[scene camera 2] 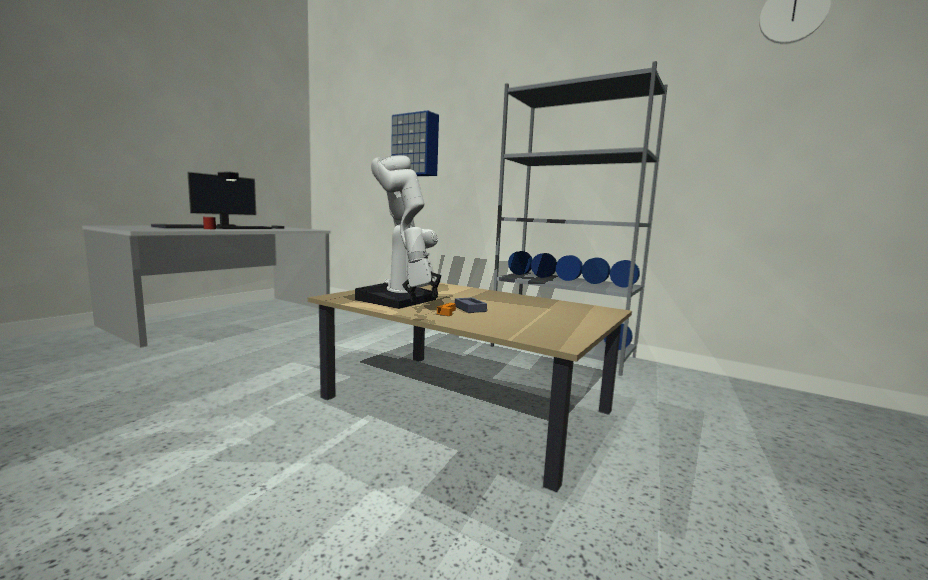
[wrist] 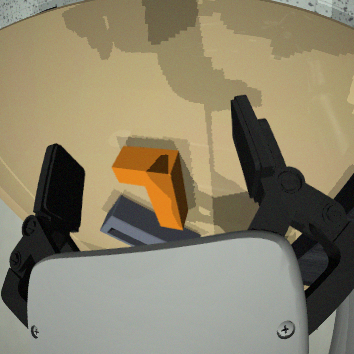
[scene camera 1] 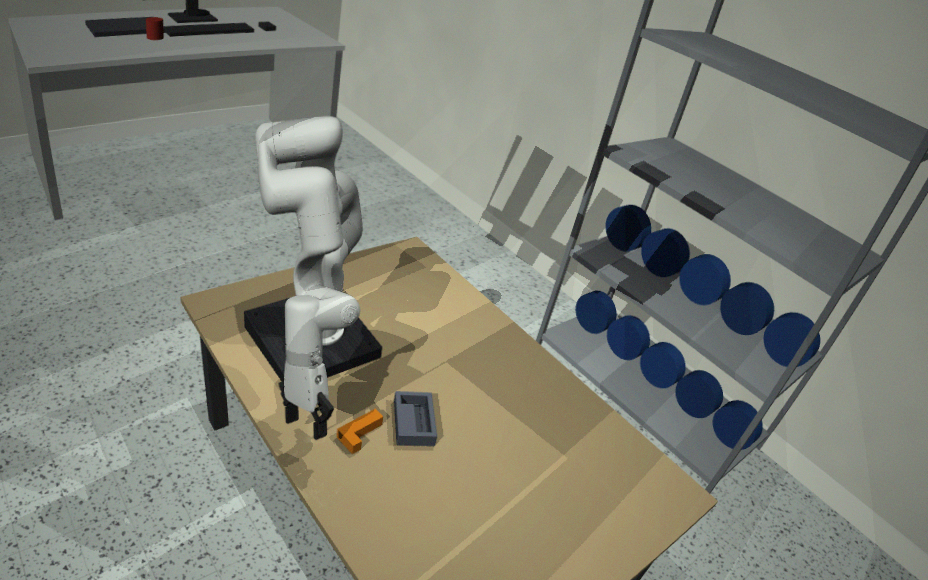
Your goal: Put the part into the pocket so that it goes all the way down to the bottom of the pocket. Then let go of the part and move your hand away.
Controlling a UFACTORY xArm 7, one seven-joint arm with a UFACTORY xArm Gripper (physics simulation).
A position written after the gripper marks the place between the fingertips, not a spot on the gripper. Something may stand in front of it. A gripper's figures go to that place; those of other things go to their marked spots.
Scene:
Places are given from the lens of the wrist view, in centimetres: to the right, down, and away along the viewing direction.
gripper (wrist: 144, 135): -2, -2, 12
orange L-shaped block (wrist: 159, 170): -2, 0, 20
dark grey pocket block (wrist: 127, 221): -7, 6, 30
The marked spots on the dark grey pocket block and the orange L-shaped block are 13 cm apart.

